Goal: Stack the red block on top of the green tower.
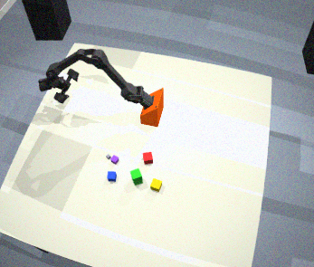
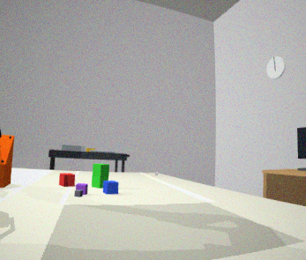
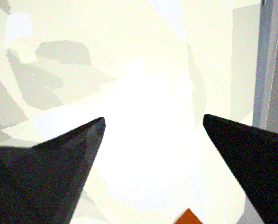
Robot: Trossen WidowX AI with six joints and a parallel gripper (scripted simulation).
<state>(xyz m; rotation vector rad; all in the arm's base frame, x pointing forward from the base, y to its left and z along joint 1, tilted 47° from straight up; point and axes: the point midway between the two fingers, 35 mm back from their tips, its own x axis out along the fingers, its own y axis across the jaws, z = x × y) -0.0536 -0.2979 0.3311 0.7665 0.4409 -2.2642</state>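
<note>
Right now my gripper tip is 34 cm short of the red block, 47 cm to the right of it and 6 cm above it. From my gripper tip the other things lie so: yellow block 48 cm ahead, 53 cm to the left, 6 cm below.
</note>
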